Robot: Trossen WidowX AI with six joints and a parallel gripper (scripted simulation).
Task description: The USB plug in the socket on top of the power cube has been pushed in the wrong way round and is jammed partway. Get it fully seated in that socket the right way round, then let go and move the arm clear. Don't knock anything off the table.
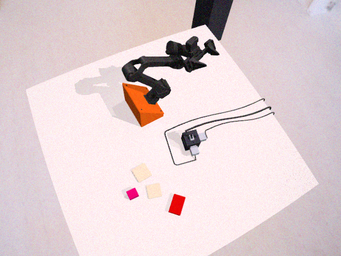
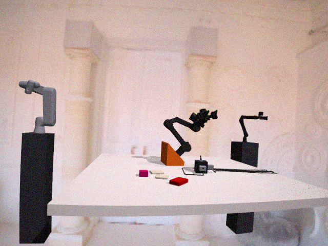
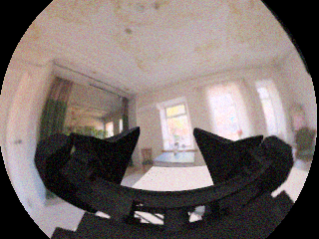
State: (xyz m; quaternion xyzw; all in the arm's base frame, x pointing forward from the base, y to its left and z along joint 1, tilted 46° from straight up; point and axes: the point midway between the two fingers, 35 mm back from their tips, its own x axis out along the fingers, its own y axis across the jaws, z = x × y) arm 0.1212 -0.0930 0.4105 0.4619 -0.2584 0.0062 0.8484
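Now: gripper tip 15 cm short of the USB plug, 16 cm to the left of it and 35 cm above it. Round my gripper tip: red block: 41 cm ahead, 38 cm to the right, 43 cm below; then magenta block: 25 cm ahead, 55 cm to the right, 43 cm below.
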